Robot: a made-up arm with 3 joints.
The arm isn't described. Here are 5 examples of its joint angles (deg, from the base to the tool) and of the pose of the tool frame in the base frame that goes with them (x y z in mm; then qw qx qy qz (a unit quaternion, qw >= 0)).
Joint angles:
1: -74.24 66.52 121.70
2: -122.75 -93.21 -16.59
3: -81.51 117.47 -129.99
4: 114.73 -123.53 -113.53
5: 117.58 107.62 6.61
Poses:
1: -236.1 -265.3 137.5 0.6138 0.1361 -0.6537 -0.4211
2: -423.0 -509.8 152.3 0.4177 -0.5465 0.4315 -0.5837
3: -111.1 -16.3 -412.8 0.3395 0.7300 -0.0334 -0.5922
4: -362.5 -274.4 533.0 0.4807 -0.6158 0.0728 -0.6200
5: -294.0 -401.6 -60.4 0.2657 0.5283 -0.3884 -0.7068
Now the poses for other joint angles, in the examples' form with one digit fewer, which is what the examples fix.
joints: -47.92 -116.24 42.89
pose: -521 -278 10 0.323 -0.483 0.644 -0.497
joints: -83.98 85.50 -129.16
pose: -167 -111 -422 0.176 0.667 -0.227 -0.688
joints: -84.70 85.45 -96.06
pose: -150 95 -454 0.023 -0.704 0.033 0.709
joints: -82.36 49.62 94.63
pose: -196 -148 269 0.666 -0.173 -0.653 -0.315
